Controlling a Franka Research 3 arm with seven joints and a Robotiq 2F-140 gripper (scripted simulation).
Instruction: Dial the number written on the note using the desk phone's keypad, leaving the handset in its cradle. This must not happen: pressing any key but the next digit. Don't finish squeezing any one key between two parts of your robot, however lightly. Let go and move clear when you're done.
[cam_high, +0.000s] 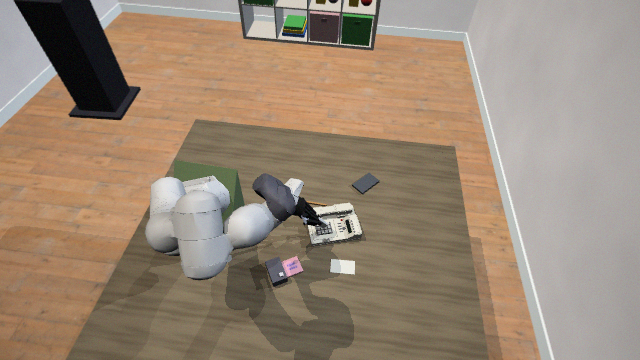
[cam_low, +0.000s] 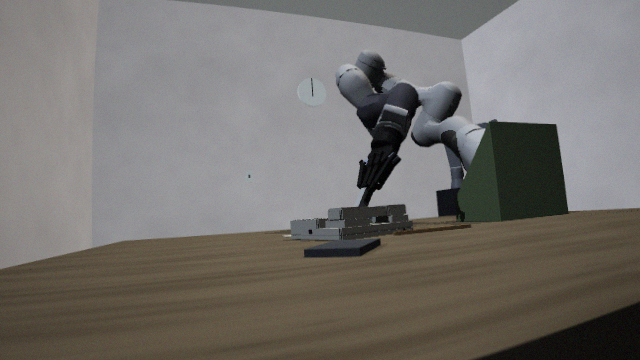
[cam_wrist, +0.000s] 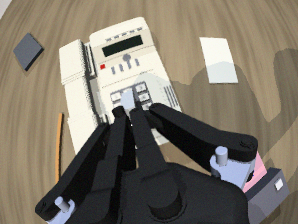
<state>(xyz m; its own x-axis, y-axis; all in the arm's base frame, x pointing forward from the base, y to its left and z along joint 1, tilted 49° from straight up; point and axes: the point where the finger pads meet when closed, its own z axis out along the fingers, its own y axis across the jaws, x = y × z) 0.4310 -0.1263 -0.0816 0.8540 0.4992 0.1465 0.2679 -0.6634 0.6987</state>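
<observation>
Right now the handset is 8 cm to the left of my hand, 3 cm below it and 3 cm ahead of it. From my hand the other things lie so: pencil: 16 cm to the left, 7 cm below, 7 cm behind; black box: 21 cm to the right, 16 cm behind, 6 cm below; white note: 16 cm to the right, 10 cm ahead, 7 cm below.
</observation>
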